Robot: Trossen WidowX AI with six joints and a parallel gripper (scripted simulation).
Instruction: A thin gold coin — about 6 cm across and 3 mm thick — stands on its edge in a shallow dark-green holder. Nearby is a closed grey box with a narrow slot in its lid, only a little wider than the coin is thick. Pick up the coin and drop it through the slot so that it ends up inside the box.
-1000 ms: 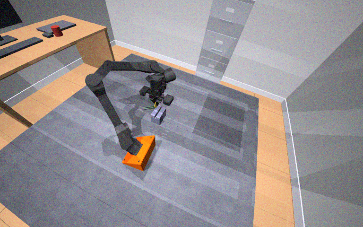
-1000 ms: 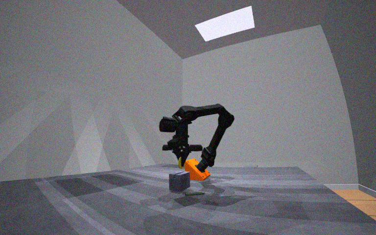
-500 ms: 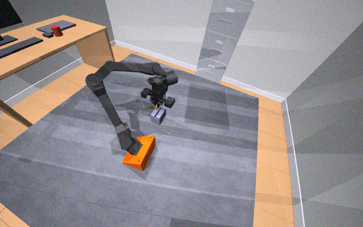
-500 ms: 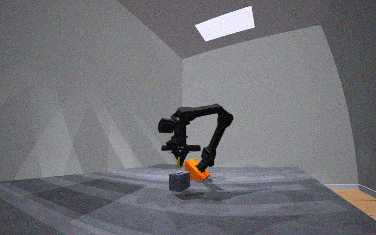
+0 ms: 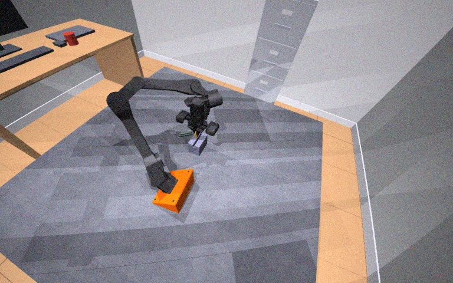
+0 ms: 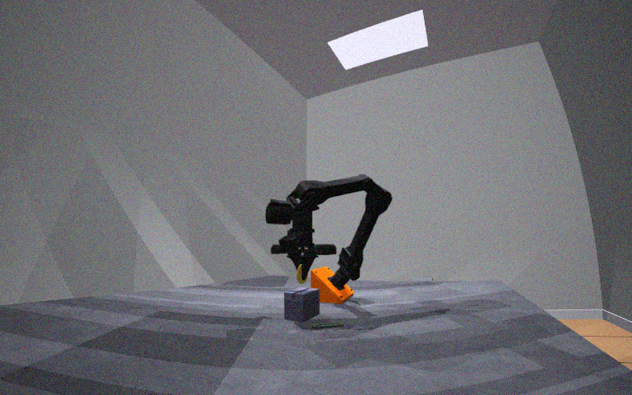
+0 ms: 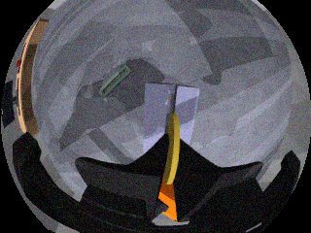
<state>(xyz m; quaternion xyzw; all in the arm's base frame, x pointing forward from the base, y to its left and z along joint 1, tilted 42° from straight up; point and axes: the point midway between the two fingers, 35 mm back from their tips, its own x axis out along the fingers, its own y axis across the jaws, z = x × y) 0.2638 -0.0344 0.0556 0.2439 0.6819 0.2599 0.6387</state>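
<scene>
My gripper tip is now 20 mm below the gold coin.
</scene>
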